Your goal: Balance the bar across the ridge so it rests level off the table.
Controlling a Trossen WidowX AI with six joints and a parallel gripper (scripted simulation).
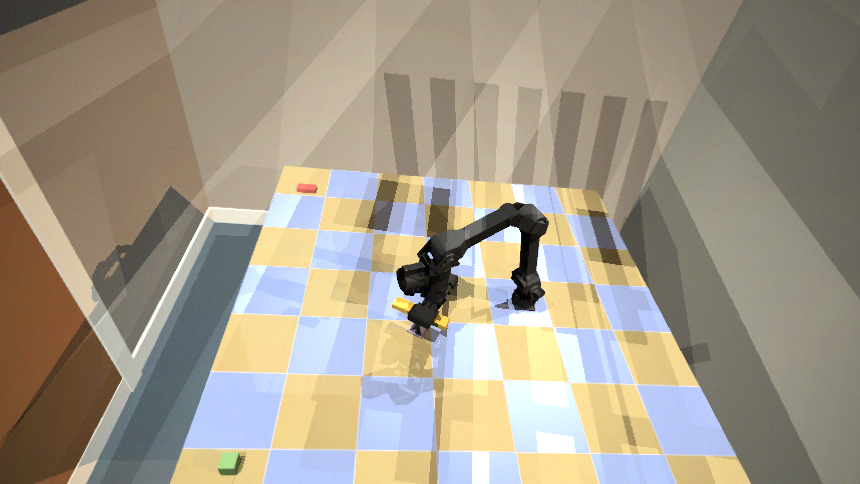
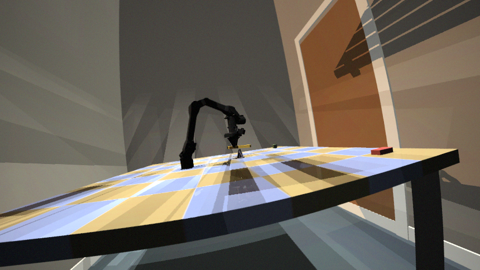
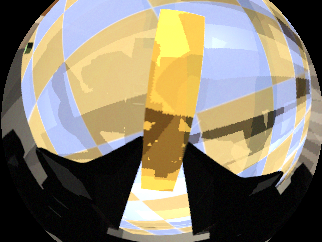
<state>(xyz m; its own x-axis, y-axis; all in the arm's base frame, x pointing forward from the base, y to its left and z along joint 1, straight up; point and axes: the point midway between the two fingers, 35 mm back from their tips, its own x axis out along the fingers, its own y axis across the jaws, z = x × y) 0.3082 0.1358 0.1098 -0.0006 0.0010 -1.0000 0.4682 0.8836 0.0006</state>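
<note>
The bar is 20 mm ahead of my gripper tip and 10 mm to the right of it. Also, from my gripper tip: green block: 430 mm ahead, 360 mm to the left, 60 mm below; red block: 430 mm ahead, 640 mm to the right, 70 mm below.
</note>
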